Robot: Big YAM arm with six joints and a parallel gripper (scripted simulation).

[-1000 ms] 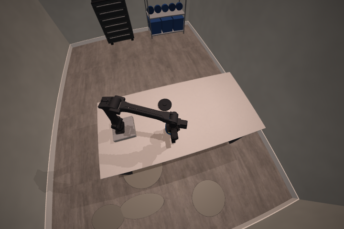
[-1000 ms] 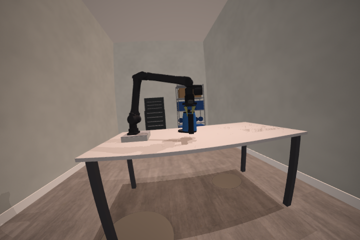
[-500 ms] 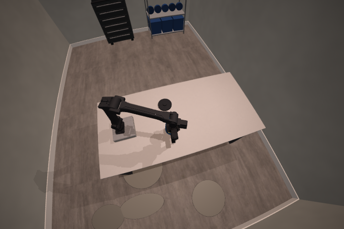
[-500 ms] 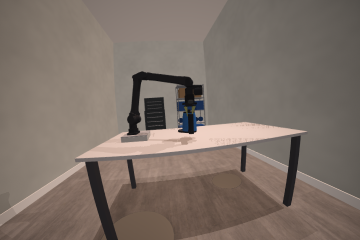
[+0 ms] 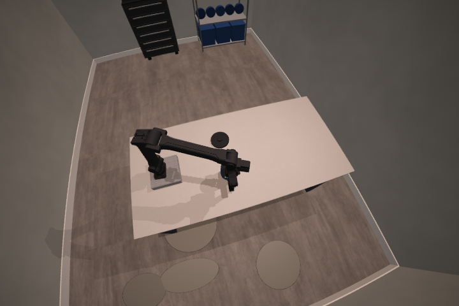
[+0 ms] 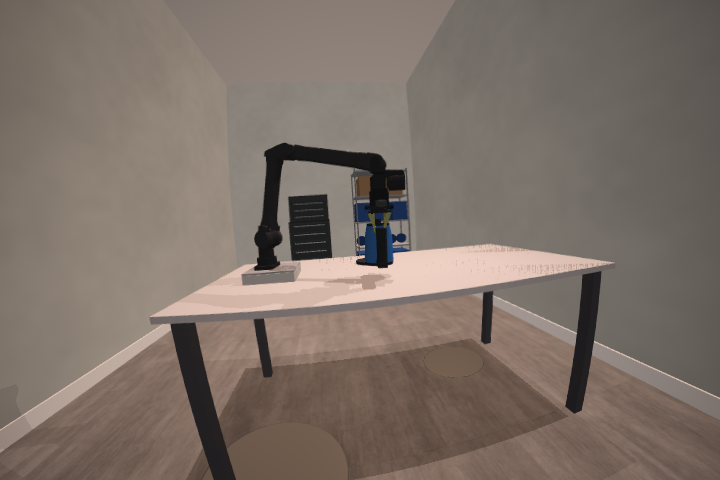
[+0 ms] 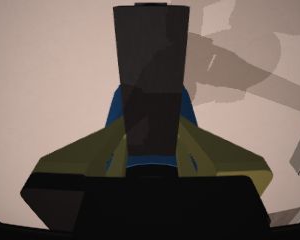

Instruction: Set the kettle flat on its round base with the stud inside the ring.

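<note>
The blue kettle lies 3 cm to the left of my hand and 5 cm below it. The rest, counted from my hand: round black base (1 cm behind, 37 cm to the left, 18 cm below).
</note>
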